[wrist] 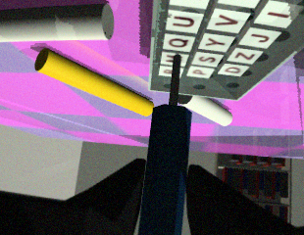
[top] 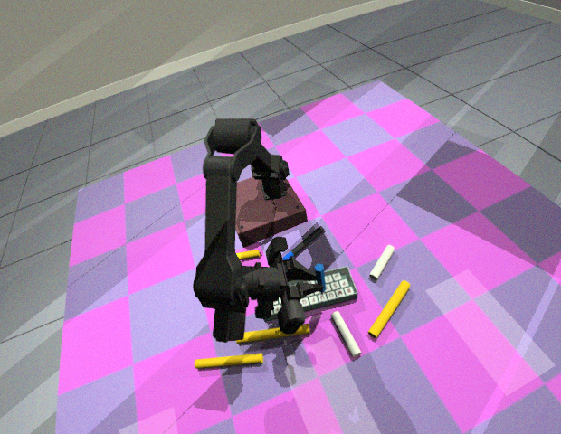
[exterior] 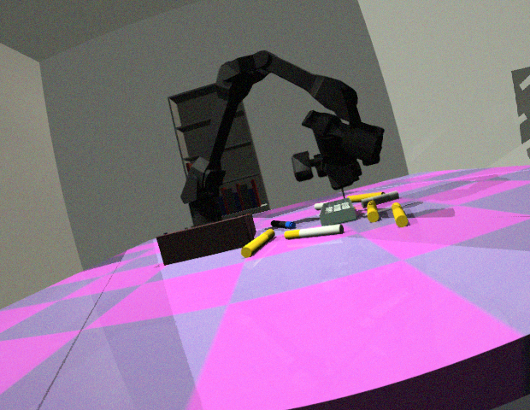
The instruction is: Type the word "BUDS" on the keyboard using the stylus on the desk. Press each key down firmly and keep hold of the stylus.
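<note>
My gripper tip is now 10 mm above the blue stick. The rest, counted from my gripper tip: blue-tipped stick (150 mm behind, 30 mm to the right, 80 mm below).
</note>
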